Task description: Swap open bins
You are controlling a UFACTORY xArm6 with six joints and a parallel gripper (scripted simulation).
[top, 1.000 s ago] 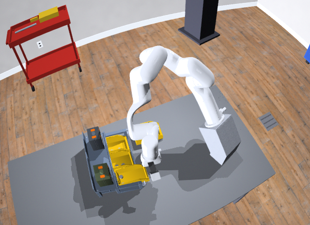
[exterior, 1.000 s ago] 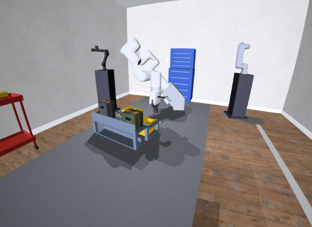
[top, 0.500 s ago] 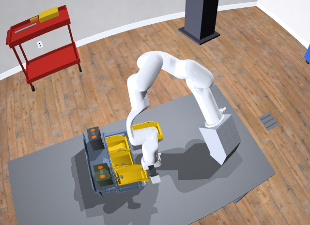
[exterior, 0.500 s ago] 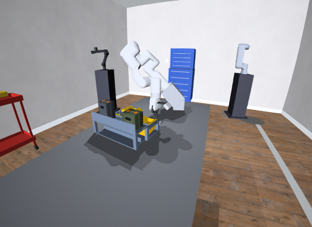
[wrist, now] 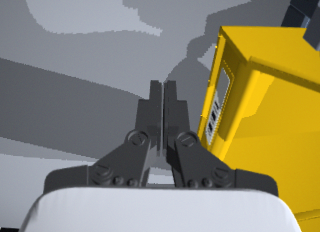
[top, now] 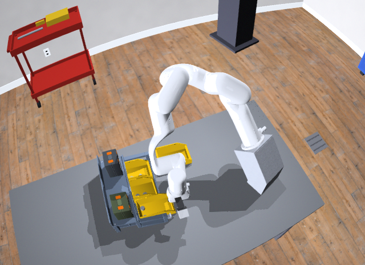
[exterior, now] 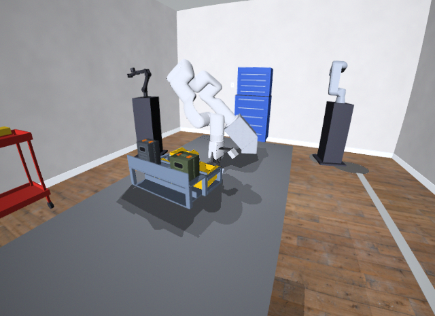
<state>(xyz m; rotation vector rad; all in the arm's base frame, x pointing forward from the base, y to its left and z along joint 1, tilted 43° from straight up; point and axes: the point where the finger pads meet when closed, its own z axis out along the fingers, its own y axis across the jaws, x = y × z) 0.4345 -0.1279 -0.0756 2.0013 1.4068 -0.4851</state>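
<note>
The shelf lip lies 30 mm ahead of my hand, 130 mm to the right of it and 40 mm below it. The rest, counted from my hand: olive box (250 mm ahead, 100 mm to the right, 100 mm above); dark grey box (170 mm ahead, 310 mm to the right, 120 mm above).
</note>
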